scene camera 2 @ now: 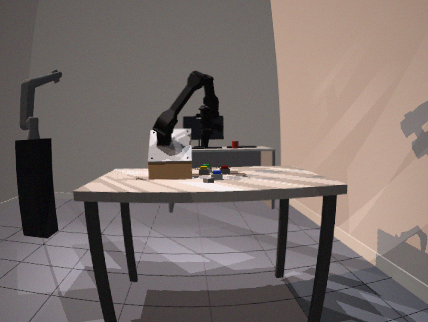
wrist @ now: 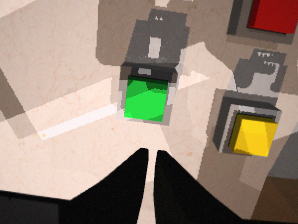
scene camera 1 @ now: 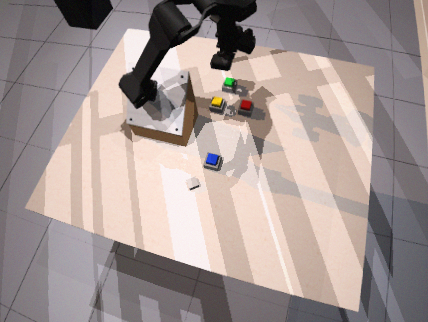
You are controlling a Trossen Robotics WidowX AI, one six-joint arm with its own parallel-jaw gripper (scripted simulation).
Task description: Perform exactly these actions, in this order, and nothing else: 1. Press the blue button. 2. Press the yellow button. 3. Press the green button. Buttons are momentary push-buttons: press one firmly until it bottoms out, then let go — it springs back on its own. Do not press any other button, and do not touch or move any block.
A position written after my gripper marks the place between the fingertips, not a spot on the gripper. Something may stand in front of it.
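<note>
My gripper (scene camera 1: 227, 65) is shut and holding nothing, and it's there in the wrist view (wrist: 151, 157) as well. I can also see a yellow button (wrist: 252, 135) and a green button (wrist: 145, 99).
</note>
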